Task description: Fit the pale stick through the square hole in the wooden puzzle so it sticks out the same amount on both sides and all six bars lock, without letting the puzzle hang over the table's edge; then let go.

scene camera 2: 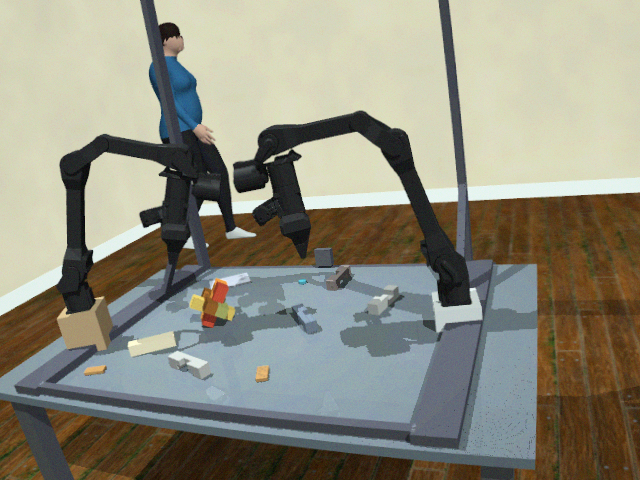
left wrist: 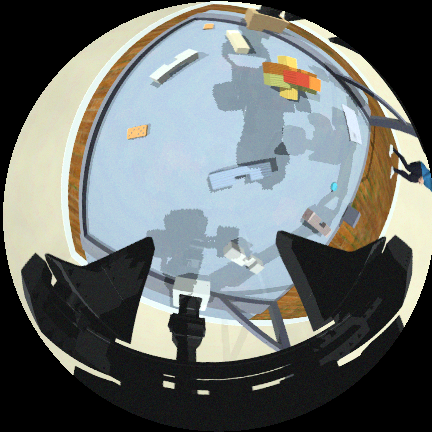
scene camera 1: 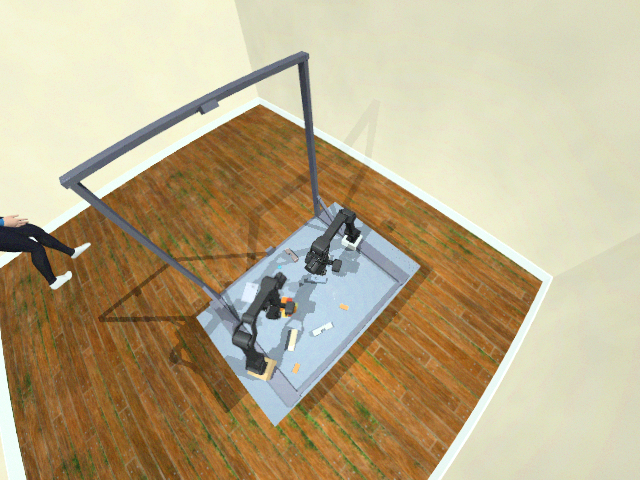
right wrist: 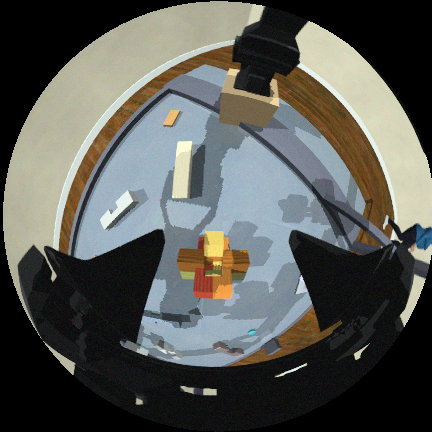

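Where they show: left gripper, fingertip midpoint: [scene camera 2: 302, 252] [left wrist: 214, 241]; right gripper, fingertip midpoint: [scene camera 2: 170, 258] [scene camera 1: 277, 314] [right wrist: 229, 236]; left arm's base, link origin: [scene camera 2: 455, 299] [left wrist: 189, 301] [scene camera 1: 352, 238]; right arm's base, link origin: [scene camera 2: 81, 307] [scene camera 1: 260, 366] [right wrist: 252, 83].
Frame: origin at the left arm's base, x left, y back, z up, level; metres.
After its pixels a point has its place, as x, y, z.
The pale stick [scene camera 1: 292, 339] {0.025, -0.722, -0.022} [scene camera 2: 152, 344] {0.038, -0.716, -0.031} [left wrist: 237, 41] {0.022, -0.698, -0.022} [right wrist: 183, 170] {0.019, -0.719, -0.022} lies flat on the table, apart from the puzzle. The puzzle of crossed red, orange, yellow, olive and brown bars [scene camera 2: 209, 304] {-0.043, -0.581, 0.025} [left wrist: 297, 78] [right wrist: 190, 257] {-0.059, -0.597, 0.023} stands on the table, well in from its edge; the right arm partly covers it in scene camera 1. A square opening shows among its bars in the right wrist view. My right gripper [scene camera 2: 172, 262] {-0.076, -0.669, 0.141} [right wrist: 229, 236] {-0.076, -0.669, 0.141} is open and empty, raised off the table near the puzzle. My left gripper [scene camera 2: 302, 255] {-0.008, -0.323, 0.146} [left wrist: 214, 240] {-0.008, -0.323, 0.146} is open and empty, raised above the table.
A white notched bar [scene camera 1: 322, 329] {0.136, -0.588, -0.023} [scene camera 2: 189, 364] {0.158, -0.573, -0.023} [right wrist: 118, 210] {0.122, -0.593, -0.022} lies near the stick. A blue-grey bar [scene camera 2: 305, 317] {-0.025, -0.347, -0.022} [left wrist: 242, 173] {-0.051, -0.357, -0.022}, a brownish bar [scene camera 2: 339, 277] {-0.258, -0.288, -0.025} and a whitish bar [scene camera 2: 383, 300] {-0.086, -0.165, -0.025} lie farther right. An orange plate [scene camera 2: 262, 373] {0.179, -0.409, -0.042} lies near the front rail [scene camera 2: 222, 408] {0.313, -0.453, -0.030}.
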